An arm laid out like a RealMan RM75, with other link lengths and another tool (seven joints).
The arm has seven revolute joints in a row. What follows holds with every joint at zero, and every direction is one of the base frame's.
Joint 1 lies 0.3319 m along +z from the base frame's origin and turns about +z.
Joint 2 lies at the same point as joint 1 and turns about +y.
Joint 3 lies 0.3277 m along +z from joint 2 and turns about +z.
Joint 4 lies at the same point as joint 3 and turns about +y.
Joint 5 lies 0.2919 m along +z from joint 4 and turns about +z.
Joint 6 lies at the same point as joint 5 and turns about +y.
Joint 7 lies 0.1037 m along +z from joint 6 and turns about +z.
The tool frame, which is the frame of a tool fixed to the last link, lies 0.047 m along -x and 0.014 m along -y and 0.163 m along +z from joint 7; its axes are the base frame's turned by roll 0, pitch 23 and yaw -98.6 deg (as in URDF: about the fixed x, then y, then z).
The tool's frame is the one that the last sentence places.
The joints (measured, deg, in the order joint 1, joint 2, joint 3, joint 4, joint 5, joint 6, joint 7), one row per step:
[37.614 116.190 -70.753 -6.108 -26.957 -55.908 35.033]
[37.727 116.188 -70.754 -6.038 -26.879 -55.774 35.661]
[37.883 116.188 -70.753 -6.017 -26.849 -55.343 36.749]
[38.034 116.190 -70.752 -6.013 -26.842 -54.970 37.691]
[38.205 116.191 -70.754 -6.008 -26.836 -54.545 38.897]
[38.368 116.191 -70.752 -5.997 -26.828 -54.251 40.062]
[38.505 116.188 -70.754 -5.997 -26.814 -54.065 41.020]
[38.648 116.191 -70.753 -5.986 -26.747 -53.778 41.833]
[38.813 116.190 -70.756 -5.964 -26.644 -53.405 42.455]
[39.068 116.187 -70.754 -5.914 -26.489 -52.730 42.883]
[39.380 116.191 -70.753 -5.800 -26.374 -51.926 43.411]
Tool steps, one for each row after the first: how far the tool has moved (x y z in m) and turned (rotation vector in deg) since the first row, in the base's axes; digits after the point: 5 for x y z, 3 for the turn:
[0.00040 0.00087 0.00000 -0.157 0.585 -0.285]
[0.00157 0.00254 -0.00032 -0.487 1.467 -0.874]
[0.00229 0.00409 -0.00064 -0.775 2.221 -1.349]
[0.00323 0.00586 -0.00100 -1.130 3.199 -1.933]
[0.00371 0.00741 -0.00117 -1.444 4.186 -2.401]
[0.00380 0.00869 -0.00115 -1.681 5.018 -2.726]
[0.00428 0.01005 -0.00123 -1.877 5.722 -3.126]
[0.00487 0.01158 -0.00136 -2.027 6.238 -3.548]
[0.00590 0.01384 -0.00185 -2.165 6.508 -4.148]
[0.00728 0.01628 -0.00299 -2.405 6.804 -4.883]

